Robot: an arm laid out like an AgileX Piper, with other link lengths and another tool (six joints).
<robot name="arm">
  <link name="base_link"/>
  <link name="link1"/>
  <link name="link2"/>
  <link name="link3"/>
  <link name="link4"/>
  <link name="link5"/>
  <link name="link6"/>
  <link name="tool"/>
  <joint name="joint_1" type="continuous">
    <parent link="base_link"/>
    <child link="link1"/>
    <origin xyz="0 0 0.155" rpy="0 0 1.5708"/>
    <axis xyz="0 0 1"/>
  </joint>
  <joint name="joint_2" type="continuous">
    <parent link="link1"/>
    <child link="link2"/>
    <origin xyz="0 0 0" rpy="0 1.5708 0"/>
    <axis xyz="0 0 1"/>
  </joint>
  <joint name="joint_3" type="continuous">
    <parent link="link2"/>
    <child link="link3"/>
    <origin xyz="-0.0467 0.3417 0"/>
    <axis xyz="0 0 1"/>
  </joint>
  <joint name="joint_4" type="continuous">
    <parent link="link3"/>
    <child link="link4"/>
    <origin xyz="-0.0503 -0.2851 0" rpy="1.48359 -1.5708 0"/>
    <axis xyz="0 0 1"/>
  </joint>
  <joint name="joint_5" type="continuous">
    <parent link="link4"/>
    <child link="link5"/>
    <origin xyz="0 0 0" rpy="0 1.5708 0"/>
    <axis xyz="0 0 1"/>
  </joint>
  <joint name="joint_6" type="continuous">
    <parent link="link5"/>
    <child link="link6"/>
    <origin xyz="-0.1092 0 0" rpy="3.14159 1.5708 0"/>
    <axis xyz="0 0 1"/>
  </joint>
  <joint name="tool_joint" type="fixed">
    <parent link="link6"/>
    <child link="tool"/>
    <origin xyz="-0.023 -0.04 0.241" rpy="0 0.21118 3.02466"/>
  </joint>
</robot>
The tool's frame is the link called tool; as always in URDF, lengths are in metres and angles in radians. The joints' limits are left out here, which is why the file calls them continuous.
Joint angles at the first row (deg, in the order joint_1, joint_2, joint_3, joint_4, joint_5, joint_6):
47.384 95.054 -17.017 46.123 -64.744 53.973
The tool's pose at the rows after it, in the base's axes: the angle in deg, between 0 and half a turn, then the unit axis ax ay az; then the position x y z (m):
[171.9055, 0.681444, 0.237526, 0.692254, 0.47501, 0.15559, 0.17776]
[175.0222, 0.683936, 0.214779, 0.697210, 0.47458, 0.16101, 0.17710]
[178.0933, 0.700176, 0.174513, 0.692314, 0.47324, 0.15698, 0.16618]
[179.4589, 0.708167, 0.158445, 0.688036, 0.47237, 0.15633, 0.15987]
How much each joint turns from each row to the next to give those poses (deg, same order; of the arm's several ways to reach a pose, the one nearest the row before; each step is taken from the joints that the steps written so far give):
0.000 0.000 0.000 -2.921 0.572 5.156
-0.001 -0.001 0.000 -1.433 0.002 4.526
0.001 -0.001 0.000 0.402 1.203 5.557
0.000 0.001 -0.057 0.114 0.859 2.293

